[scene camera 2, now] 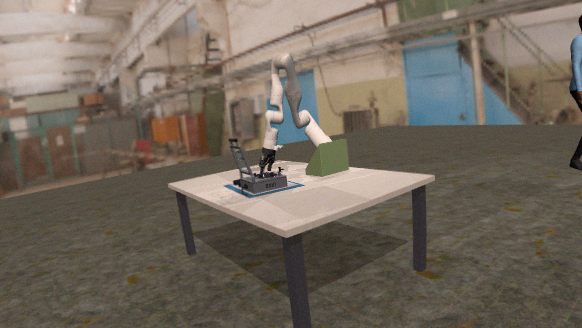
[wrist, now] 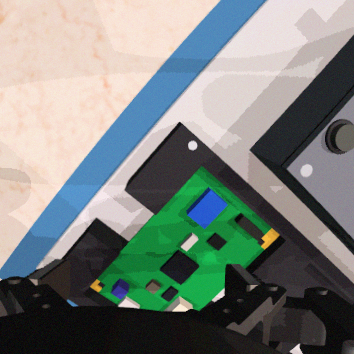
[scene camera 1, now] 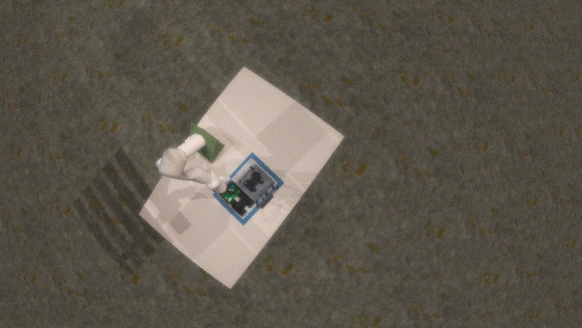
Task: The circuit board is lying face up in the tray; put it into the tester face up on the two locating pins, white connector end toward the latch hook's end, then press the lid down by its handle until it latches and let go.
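Seen in the pictures: gripper, fingertip midpoint: (wrist: 147, 279) (scene camera 1: 227, 192); arm's base at its link origin: (scene camera 2: 328, 151) (scene camera 1: 200, 140).
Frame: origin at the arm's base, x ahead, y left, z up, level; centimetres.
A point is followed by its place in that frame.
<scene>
The green circuit board (wrist: 168, 235) (scene camera 1: 232, 192) lies face up in the black tray (wrist: 165, 165) {x 31.1, y -11.6, z -9.0 cm} (scene camera 1: 240, 205) {x 45.6, y -19.2, z -10.0 cm}, with chips and a blue block on top and white parts at its near end. My gripper (wrist: 147, 279) {x 33.6, y -17.2, z -7.1 cm} (scene camera 2: 266, 166) {x 33.6, y -17.2, z -7.1 cm} is open and empty. It hangs close over the board, with one finger on each side of the board's near end and not touching it. The grey tester (wrist: 326, 197) {x 37.9, y -8.0, z -5.8 cm} (scene camera 1: 255, 181) {x 44.7, y 0.6, z -4.9 cm} (scene camera 2: 265, 184) {x 49.1, y 8.0, z -7.9 cm} stands beside the tray. Its lid (scene camera 2: 240, 159) {x 56.7, y 0.0, z 5.3 cm} is raised, with the handle (scene camera 2: 233, 140) {x 59.3, y 0.5, z 15.0 cm} at the top. The locating pins are outside the wrist view.
Tray and tester sit on a blue-edged mat (wrist: 140, 116) {x 28.4, y -10.4, z -11.6 cm} (scene camera 1: 243, 221) {x 53.5, y -27.5, z -11.6 cm} (scene camera 2: 293, 185) {x 34.2, y 10.0, z -11.4 cm} on the white table (scene camera 1: 260, 110) {x 17.0, y 40.8, z -11.7 cm} (scene camera 2: 325, 200) {x 43.4, y 45.0, z -11.8 cm}. The arm's green pedestal (scene camera 2: 329, 157) {x 5.5, y 6.5, z -2.2 cm} (scene camera 1: 209, 144) {x 7.8, y 2.0, z 1.9 cm} stands at the table's edge. A person (scene camera 2: 576, 81) is at the far right, away from the table.
</scene>
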